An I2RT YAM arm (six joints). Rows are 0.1 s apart.
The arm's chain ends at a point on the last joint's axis. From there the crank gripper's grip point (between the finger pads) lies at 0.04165 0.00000 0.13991 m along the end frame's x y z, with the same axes.
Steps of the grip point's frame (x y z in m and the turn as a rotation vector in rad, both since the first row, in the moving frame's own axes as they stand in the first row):
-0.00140 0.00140 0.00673 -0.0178 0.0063 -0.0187
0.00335 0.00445 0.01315 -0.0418 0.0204 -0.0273
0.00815 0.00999 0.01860 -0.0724 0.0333 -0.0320
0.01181 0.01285 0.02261 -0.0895 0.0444 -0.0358
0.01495 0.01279 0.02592 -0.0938 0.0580 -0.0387
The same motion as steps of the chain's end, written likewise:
-0.00230 -0.00030 0.00701 -0.0178 0.0063 -0.0187
0.00044 -0.00020 0.01413 -0.0418 0.0204 -0.0273
0.00338 0.00133 0.02038 -0.0724 0.0333 -0.0320
0.00545 0.00203 0.02509 -0.0895 0.0444 -0.0358
0.00670 0.00157 0.02910 -0.0938 0.0580 -0.0387

